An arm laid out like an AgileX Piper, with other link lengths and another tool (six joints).
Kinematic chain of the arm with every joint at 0, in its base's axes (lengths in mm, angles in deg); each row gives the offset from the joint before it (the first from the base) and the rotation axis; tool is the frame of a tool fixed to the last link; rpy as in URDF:
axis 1: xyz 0 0 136.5 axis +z
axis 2: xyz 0 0 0 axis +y
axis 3: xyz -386.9 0 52.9 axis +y
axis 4: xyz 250.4 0 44.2 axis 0.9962 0 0.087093
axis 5: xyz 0 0 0 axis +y
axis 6: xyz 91.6 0 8 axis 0.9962 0 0.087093
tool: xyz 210.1 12 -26.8 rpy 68.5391 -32.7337 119.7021
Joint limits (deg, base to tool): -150..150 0..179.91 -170..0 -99.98..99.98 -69.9..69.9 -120..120
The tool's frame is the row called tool.
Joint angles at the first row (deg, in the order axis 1, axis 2, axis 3, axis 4, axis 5, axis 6):
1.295 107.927 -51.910 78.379 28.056 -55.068
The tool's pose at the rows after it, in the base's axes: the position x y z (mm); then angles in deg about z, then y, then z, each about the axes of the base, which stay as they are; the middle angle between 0 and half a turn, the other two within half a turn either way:
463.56 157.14 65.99 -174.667 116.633 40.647
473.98 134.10 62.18 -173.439 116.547 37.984
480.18 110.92 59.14 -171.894 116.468 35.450
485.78 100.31 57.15 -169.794 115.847 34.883
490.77 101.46 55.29 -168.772 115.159 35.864
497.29 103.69 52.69 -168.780 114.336 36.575
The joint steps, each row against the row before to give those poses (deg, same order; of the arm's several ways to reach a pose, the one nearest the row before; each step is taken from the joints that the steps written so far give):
-2.296 2.095 -1.497 0.816 0.444 -0.001
-3.240 1.090 -0.552 0.518 0.717 0.002
-3.334 0.792 -0.100 0.522 0.935 0.047
-2.223 1.308 -0.765 0.488 1.896 0.003
-0.500 1.328 -1.156 0.215 1.515 -0.446
0.001 1.244 -0.966 1.221 0.765 -1.743

